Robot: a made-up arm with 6 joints.
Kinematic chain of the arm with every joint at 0, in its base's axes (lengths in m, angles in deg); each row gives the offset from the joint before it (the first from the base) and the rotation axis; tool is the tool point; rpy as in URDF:
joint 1: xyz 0 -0.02 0.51 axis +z
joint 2: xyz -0.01 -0.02 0 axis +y
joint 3: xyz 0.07 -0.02 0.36 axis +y
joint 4: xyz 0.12 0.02 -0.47 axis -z
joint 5: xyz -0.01 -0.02 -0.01 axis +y
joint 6: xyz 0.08 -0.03 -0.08 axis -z
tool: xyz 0.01 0.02 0 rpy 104.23 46.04 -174.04
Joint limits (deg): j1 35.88..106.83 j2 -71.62..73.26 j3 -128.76..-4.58 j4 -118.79..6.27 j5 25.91..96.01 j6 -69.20..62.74
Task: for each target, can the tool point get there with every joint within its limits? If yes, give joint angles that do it. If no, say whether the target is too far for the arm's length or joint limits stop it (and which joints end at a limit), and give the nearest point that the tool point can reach.
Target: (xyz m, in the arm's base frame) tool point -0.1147 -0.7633 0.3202
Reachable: no: joint limits stop it (at a limit: joint 2, joint 3, joint 6) | nearest point -0.0298 -0.2133 0.2775 | short by 0.558 m
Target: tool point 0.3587 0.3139 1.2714
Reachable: yes | joints 56.18 -5.40 -114.61 -58.85 84.62 52.17
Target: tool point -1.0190 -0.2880 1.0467
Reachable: no: too far | nearest point -0.5796 -0.4017 1.1913 | short by 0.476 m
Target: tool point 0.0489 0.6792 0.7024
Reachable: yes | joints 89.42 6.15 -67.50 -80.49 52.81 13.79
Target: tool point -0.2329 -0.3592 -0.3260
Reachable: no: joint limits stop it (at a limit: joint 1, joint 2, joint 6) | nearest point -0.0136 -0.0937 0.0658 | short by 0.522 m
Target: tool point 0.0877 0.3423 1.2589
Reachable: yes | joints 88.94 -26.35 -88.05 -98.72 77.55 23.39
